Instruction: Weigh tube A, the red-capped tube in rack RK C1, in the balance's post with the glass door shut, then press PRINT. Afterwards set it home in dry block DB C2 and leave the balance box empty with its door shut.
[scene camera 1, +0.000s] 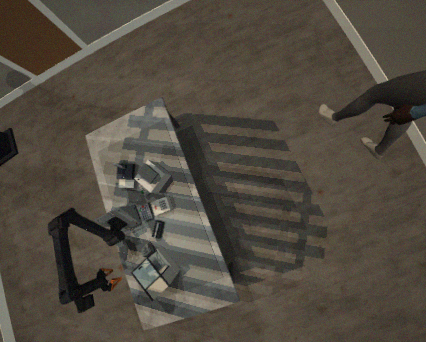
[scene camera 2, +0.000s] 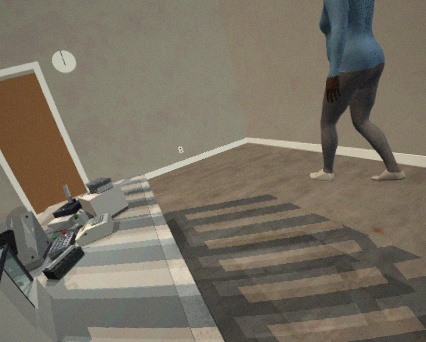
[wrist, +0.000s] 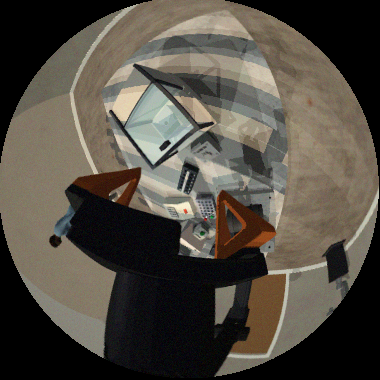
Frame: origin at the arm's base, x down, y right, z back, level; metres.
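Seen in the pictures: gripper, fingertip midpoint: (scene camera 1: 117, 274) (wrist: 180, 182); arm's base at its link origin: (scene camera 1: 117, 222).
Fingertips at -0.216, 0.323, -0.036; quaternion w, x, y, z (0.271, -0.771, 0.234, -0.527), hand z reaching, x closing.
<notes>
Pixels of each thing's middle, then the offset from my fingertips to it, as dx, dy, dz. "pt": a spot on its surface instead.
- black handle at a spot on its surface: (wrist: 165, 145) pt +0.100, +0.043, -0.072
- grey gridded block at the middle of its body: (wrist: 206, 207) (scene camera 2: 63, 244) (scene camera 1: 146, 211) +0.307, -0.300, -0.167
- small red spot at a spot on its surface: (wrist: 205, 219) (scene camera 2: 62, 232) pt +0.267, -0.346, -0.177
- black slotted rack at the middle of its body: (wrist: 186, 179) (scene camera 2: 63, 260) (scene camera 1: 157, 229) +0.298, -0.129, -0.201
- pale keypad-like device at the middle of its body: (scene camera 2: 94, 227) (wrist: 179, 208) (scene camera 1: 161, 205) +0.287, -0.283, -0.319
- small grey unit at a spot on its surface: (wrist: 205, 149) pt +0.250, -0.019, -0.051
- large pale machine at the middle of its body: (scene camera 2: 93, 201) (wrist: 188, 240) (scene camera 1: 148, 180) +0.227, -0.499, -0.336
My gripper (scene camera 1: 113, 278) (wrist: 180, 182) is open and empty, beside the bench's edge near the balance and above bench height. The balance (scene camera 1: 151, 274) (wrist: 162, 124) is a box with glass panes and black edges; a black handle (wrist: 165, 145) shows on it. I cannot tell whether its door is shut. A grey gridded block (scene camera 1: 145, 212) (scene camera 2: 61, 243) (wrist: 206, 205) has a small red spot (scene camera 2: 64, 232) (wrist: 205, 219) and a green spot beside it. A black slotted rack (scene camera 1: 158, 229) (scene camera 2: 64, 262) (wrist: 187, 178) lies nearer the balance. Tube A, labels and PRINT cannot be made out.
A pale keypad-like device (scene camera 1: 161, 205) (scene camera 2: 95, 228) (wrist: 179, 210) stands beside the gridded block. A small grey unit (wrist: 205, 149) is by the balance. A large pale machine (scene camera 1: 153, 176) (scene camera 2: 105, 201) stands farther along the bench. A person (scene camera 2: 352, 60) walks on the floor beyond.
</notes>
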